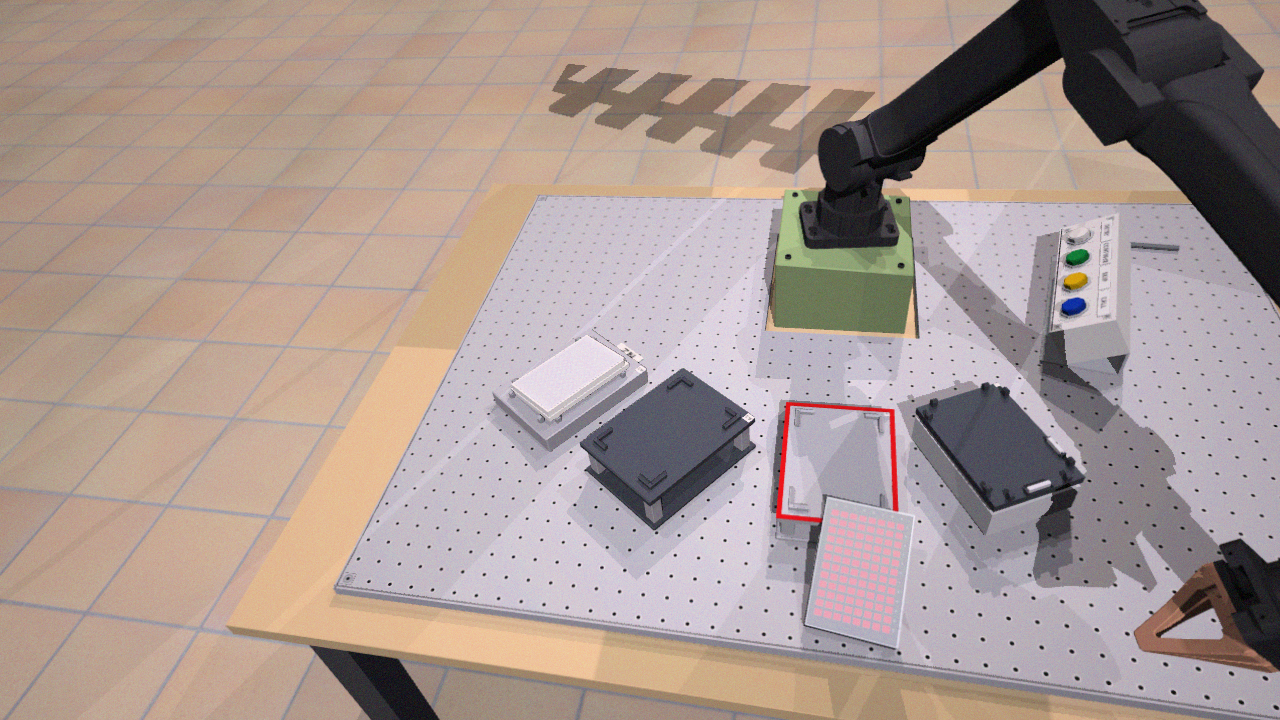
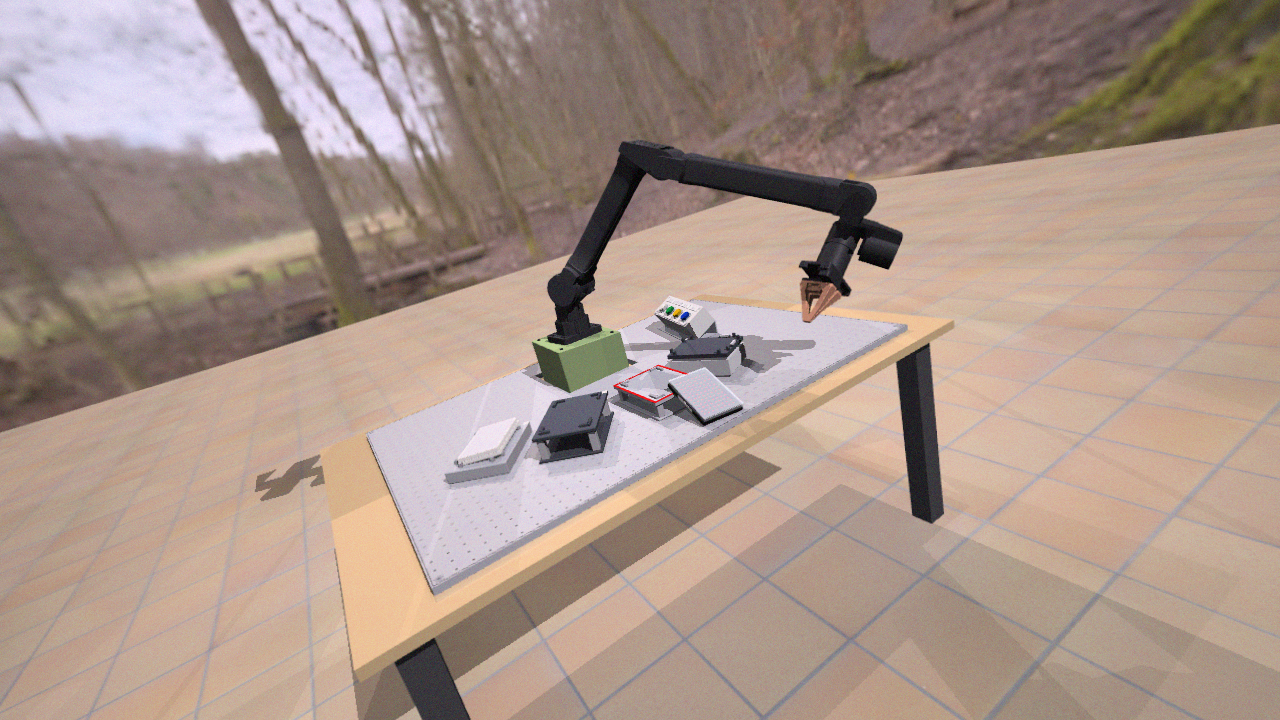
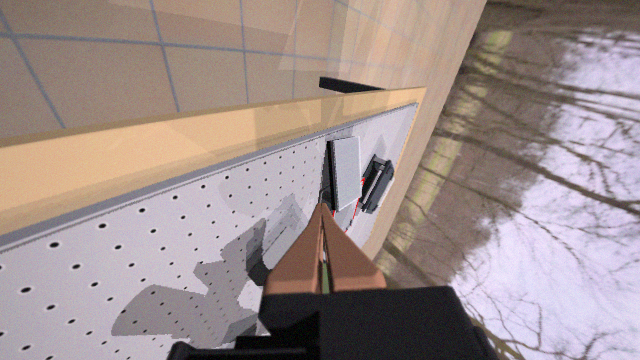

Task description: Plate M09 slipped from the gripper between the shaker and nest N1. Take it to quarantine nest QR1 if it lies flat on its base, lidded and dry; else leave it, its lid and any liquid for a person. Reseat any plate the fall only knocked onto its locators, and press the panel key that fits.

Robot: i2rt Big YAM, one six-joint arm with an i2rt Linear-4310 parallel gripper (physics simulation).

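Seen in the pictures: gripper, fingertip midpoint: (image 1: 1137, 641) (image 2: 806, 322) (image 3: 321, 208); arm's base, origin of the base link: (image 1: 847, 228) (image 2: 575, 336).
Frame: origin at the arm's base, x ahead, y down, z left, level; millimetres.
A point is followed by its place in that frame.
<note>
A plate with pink wells (image 1: 861, 573) @[x 489, y 56, z -60 mm] (image 2: 705, 394) @[x 491, y 57, z -66 mm] (image 3: 347, 172) @[x 488, y 56, z -52 mm] lies tilted, one end raised on the edge of the red-outlined nest (image 1: 839, 408) @[x 277, y 54, z -48 mm], the other toward the table's front edge. A dark layer shows along its underside; whether it is lidded is unclear. I cannot make out liquid or a loose lid. A white plate (image 1: 570, 374) @[x 198, y 51, z -369 mm] (image 2: 488, 441) @[x 213, y 51, z -383 mm] rests on a grey base (image 1: 547, 436) @[x 283, y 70, z -393 mm] at the left, seemingly flat. The key panel (image 1: 1099, 331) @[x 199, y 31, z 257 mm] (image 2: 689, 315) @[x 170, y 27, z 246 mm] has white, green, yellow and blue keys. My gripper (image 1: 1138, 634) @[x 601, y -22, z 121 mm] (image 2: 808, 319) @[x 601, y -22, z 121 mm] (image 3: 321, 208) @[x 601, y -22, z 121 mm] is shut and empty, above the board's right part, away from both plates.
A dark raised nest (image 1: 669, 431) @[x 310, y 41, z -244 mm] (image 2: 571, 419) @[x 330, y 41, z -263 mm] stands left of the red-outlined one. A dark-topped device with corner posts (image 1: 998, 438) @[x 345, y 39, z 105 mm] (image 2: 707, 346) @[x 357, y 39, z 99 mm], apparently the shaker, stands to its right. A green base block (image 1: 841, 300) @[x 86, y 54, z -17 mm] (image 2: 583, 360) @[x 81, y 39, z -48 mm] carries the arm. A thin grey bar (image 1: 1154, 246) @[x -24, y 88, z 426 mm] lies beside the panel.
</note>
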